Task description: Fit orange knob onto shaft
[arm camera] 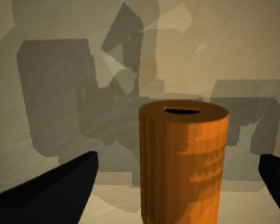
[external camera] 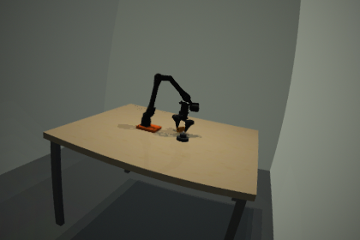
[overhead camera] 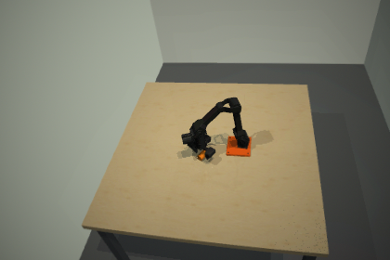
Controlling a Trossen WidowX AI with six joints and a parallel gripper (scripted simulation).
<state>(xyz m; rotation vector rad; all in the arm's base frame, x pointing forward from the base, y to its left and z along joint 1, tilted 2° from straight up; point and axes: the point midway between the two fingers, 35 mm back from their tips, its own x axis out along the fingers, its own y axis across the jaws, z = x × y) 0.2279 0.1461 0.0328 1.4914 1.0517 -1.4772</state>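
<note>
The orange knob is 1 cm to the left of my gripper tip and 1 cm above it. Round my gripper tip: round dark pedestal (9 cm ahead, 16 cm to the right, 2 cm above).
</note>
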